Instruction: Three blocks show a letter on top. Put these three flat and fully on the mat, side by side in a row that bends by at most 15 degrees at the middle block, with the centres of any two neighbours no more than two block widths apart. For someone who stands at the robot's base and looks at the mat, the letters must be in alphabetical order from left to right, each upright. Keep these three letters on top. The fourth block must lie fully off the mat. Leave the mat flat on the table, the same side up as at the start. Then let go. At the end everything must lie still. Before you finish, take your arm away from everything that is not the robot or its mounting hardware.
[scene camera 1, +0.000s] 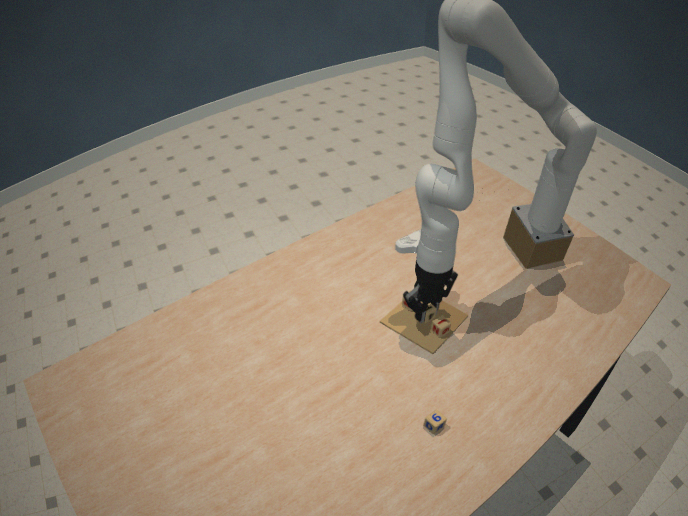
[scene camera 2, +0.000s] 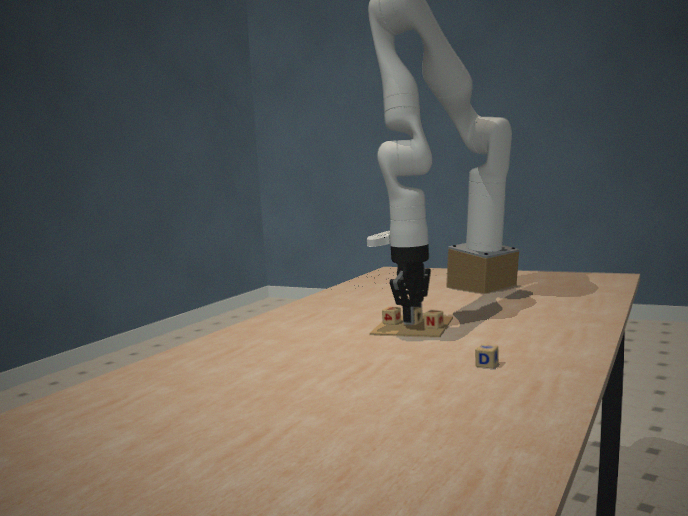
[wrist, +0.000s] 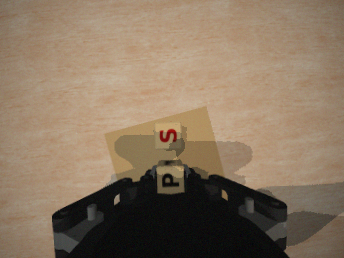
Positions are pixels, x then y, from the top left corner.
Scene:
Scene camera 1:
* gripper: 426, 316
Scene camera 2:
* gripper: 413, 322
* tan mat: 399, 329
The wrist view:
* gripper: 170, 172
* tan mat: 132, 150

